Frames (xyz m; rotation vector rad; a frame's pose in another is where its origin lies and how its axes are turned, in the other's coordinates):
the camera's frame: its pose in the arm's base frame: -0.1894 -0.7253 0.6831 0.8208 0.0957 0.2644
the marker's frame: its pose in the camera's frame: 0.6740 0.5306 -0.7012 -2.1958 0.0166 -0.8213
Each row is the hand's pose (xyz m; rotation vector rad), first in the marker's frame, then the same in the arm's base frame.
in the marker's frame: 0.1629 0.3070 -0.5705 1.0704 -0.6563 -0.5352
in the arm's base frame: 0.2662 -0.2627 0.2490 -0.4359 -0.9459 -0.3428
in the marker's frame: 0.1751 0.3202 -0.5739 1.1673 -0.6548 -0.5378
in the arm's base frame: 0.2794 -0.2690 0.2381 -0.3380 -0.9555 -0.3379
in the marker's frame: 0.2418 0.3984 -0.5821 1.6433 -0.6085 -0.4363
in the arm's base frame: 0.3568 -0.2930 0.1743 0.1369 -0.9027 -0.2559
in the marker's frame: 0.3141 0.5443 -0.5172 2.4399 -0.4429 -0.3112
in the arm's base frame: 0.4791 -0.2449 0.0583 0.9393 -0.7956 -0.1721
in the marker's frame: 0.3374 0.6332 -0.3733 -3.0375 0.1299 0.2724
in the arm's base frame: 0.5680 -0.1109 0.0008 1.7412 -0.6747 -0.1647
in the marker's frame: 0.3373 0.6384 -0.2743 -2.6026 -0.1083 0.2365
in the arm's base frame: 0.6008 -0.0181 0.0121 2.2161 -0.5806 -0.1966
